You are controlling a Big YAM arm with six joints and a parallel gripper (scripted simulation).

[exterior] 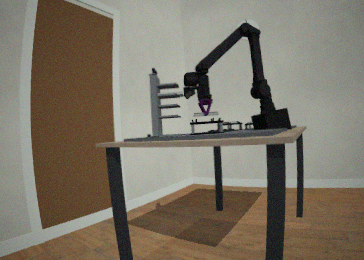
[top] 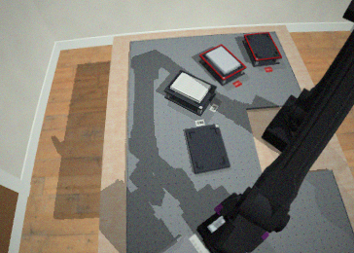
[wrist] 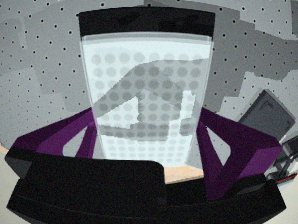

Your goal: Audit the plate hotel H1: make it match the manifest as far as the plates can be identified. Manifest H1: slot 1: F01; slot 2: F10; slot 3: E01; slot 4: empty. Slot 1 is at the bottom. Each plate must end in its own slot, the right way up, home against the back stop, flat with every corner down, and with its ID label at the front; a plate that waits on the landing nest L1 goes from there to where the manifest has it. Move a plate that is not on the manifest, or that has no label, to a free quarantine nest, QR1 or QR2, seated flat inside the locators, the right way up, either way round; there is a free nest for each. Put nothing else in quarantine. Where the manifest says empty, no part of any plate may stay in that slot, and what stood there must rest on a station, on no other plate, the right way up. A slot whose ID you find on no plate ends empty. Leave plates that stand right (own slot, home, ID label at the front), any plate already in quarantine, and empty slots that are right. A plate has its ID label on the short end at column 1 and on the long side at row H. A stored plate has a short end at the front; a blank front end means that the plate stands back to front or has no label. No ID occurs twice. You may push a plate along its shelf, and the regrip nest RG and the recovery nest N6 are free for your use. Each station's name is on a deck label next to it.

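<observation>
The black nest is 4 cm below my hand. The rest, counted from my hand: plate hotel: 23 cm ahead, 10 cm to the left, 5 cm above; L1 label: 6 cm behind, 43 cm to the right, 10 cm below; H1 deck label: 7 cm ahead, 14 cm to the left, 10 cm below.
</observation>
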